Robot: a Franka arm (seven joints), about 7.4 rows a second.
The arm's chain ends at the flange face. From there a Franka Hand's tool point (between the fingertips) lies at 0.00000 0.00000 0.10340 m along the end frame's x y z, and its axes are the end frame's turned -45 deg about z.
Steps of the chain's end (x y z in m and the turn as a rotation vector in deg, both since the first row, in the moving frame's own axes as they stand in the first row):
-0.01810 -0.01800 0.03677 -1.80 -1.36 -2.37
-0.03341 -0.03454 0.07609 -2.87 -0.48 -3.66
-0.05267 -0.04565 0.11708 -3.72 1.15 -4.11
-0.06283 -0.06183 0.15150 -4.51 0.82 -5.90
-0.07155 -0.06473 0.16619 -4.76 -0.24 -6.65
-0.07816 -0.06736 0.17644 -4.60 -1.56 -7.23
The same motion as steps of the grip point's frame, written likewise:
-0.00409 -0.02488 0.03669 -0.31 -2.23 -2.37
-0.00337 -0.04486 0.07596 -1.69 -2.37 -3.66
-0.00802 -0.06320 0.11684 -3.44 -1.82 -4.11
-0.00505 -0.08112 0.15117 -3.77 -2.61 -5.90
-0.01085 -0.09025 0.16583 -3.20 -3.54 -6.65
-0.01522 -0.09854 0.17607 -2.15 -4.36 -7.23

